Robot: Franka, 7 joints.
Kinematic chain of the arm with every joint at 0, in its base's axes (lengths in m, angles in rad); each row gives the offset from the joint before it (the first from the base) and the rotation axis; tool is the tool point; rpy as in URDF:
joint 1: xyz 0 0 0.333 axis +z
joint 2: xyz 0 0 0 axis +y
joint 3: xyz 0 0 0.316 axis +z
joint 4: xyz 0.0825 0 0 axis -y
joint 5: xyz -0.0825 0 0.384 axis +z
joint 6: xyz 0 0 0 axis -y
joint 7: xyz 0.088 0 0 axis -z
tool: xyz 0 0 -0.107 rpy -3.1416 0 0
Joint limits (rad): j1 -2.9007..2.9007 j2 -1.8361..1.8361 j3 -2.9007..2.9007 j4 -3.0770..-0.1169 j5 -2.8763..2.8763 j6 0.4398..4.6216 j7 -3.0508..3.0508
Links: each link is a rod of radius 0.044 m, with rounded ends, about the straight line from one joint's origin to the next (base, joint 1, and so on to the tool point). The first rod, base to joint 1, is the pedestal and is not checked.
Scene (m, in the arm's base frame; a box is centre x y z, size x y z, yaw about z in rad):
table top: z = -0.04
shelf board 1: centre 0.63 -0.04 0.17 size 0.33 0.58 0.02 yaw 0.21
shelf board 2: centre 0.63 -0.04 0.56 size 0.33 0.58 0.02 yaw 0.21
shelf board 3: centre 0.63 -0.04 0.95 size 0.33 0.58 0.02 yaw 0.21
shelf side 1: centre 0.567 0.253 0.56 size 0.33 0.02 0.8 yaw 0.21
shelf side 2: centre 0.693 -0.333 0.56 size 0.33 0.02 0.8 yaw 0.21
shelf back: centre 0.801 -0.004 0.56 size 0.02 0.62 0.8 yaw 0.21
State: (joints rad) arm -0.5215 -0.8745 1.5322 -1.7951 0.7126 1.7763 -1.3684
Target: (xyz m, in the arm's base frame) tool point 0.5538 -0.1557 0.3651
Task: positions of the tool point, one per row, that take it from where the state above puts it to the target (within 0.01 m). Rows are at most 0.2 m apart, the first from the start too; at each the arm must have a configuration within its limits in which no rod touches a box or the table.
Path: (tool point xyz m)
1: 0.2130 0.4631 0.4524
2: 0.2593 0.3336 0.4238
3: 0.2540 0.2241 0.3743
4: 0.2069 0.1504 0.3225
5: 0.2910 0.0680 0.3310
6: 0.3469 -0.0518 0.3449
7: 0.3583 -0.1973 0.3651
8: 0.4601 -0.1827 0.3633
9: 0.5538 -0.1557 0.3651

